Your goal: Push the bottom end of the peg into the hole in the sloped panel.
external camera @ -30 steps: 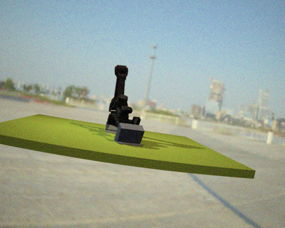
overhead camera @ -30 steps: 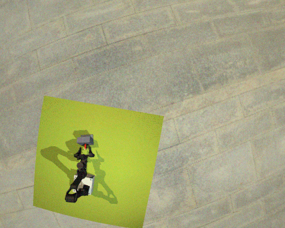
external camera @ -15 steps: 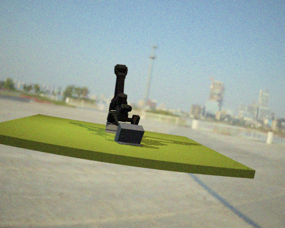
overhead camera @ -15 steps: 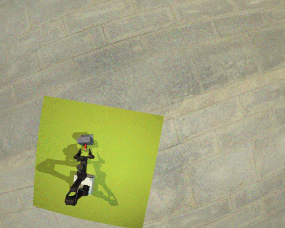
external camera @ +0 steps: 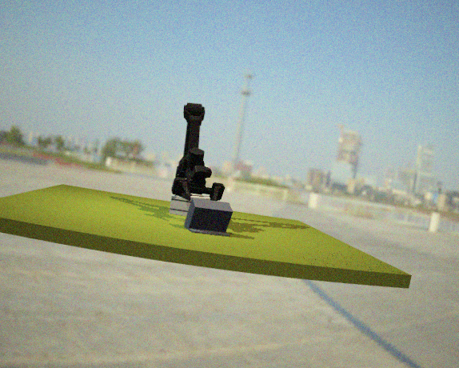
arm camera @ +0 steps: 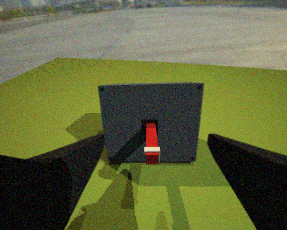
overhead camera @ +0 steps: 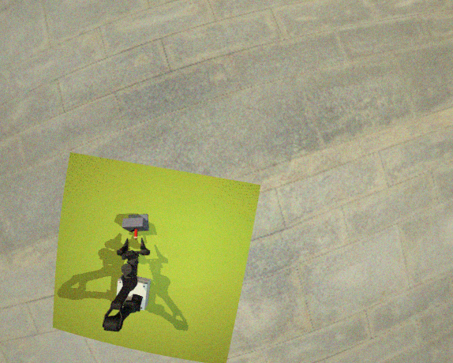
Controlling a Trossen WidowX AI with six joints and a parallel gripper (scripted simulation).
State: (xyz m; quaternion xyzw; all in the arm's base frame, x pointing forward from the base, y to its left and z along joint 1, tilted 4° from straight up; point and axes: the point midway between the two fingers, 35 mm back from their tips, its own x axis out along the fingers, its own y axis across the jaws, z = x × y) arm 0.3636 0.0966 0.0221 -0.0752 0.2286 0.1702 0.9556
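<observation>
My gripper tip is 10 mm short of the red square peg, 10 mm to the right of it and 30 mm above it. The rest, counted from my gripper tip: sloped panel: 70 mm ahead, 30 mm to the left, 50 mm below.
</observation>
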